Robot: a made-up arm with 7 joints.
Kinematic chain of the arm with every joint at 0, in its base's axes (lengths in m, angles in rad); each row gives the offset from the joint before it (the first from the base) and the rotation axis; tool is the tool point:
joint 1: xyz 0 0 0.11 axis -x
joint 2: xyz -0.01 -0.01 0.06 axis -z
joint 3: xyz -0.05 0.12 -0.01 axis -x
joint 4: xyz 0.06 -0.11 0 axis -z
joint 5: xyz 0.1 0 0.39 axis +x
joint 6: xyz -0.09 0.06 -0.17 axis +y
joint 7: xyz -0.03 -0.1 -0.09 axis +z
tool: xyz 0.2 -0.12 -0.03
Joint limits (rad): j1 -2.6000..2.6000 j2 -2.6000..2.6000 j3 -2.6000..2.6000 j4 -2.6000..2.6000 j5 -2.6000..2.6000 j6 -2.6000..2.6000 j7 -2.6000..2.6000
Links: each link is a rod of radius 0.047 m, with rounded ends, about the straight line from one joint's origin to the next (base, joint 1, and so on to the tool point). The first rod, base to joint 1, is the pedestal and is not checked.
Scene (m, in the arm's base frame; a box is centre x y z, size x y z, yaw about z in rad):
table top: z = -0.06
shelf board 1: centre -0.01 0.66 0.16 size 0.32 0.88 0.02 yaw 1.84
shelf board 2: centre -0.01 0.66 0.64 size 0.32 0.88 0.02 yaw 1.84
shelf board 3: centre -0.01 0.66 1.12 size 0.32 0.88 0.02 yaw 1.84
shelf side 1: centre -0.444 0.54 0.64 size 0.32 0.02 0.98 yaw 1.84
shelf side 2: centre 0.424 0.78 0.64 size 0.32 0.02 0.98 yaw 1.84
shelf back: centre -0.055 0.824 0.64 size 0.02 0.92 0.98 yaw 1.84
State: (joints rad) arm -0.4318 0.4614 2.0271 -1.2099 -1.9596 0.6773 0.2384
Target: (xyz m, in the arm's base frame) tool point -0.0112 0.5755 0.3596
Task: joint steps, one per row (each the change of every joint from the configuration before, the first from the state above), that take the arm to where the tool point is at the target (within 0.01 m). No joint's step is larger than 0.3 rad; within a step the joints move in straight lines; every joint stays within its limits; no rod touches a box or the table.
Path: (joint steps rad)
1: -0.0895 -0.2707 -0.0324 -0.0871 0.2186 -0.0888 0.1670
2: -0.0894 -0.2708 -0.0324 -0.0871 0.2186 -0.0888 0.1670
3: -0.0895 -0.2707 -0.0323 -0.0871 0.2185 -0.0888 0.1671
4: -0.0894 -0.2708 -0.0324 -0.0871 0.2186 -0.0888 0.1670
5: 0.0921 -0.0038 0.0075 0.0267 -0.2425 -0.0041 -0.1654
6: 0.0920 -0.0039 0.0075 0.0267 -0.2425 -0.0041 -0.1653

